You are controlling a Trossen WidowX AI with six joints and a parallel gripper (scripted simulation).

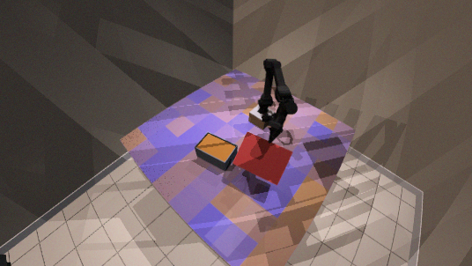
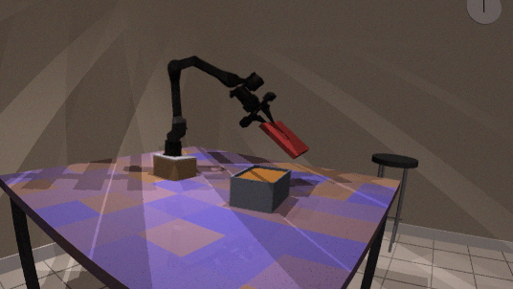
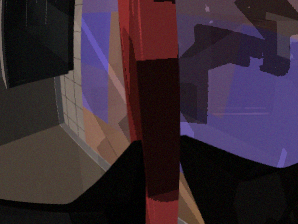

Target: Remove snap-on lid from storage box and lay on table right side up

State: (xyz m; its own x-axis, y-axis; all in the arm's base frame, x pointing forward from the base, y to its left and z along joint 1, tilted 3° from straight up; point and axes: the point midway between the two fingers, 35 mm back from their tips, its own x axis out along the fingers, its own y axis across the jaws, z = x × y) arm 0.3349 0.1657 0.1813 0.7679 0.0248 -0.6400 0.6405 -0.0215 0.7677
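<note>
My gripper tip is now 7 cm short of the red lid and 5 cm above it. Also, from my gripper tip: dark grey storage box 28 cm to the right, 18 cm below, 7 cm ahead.
</note>
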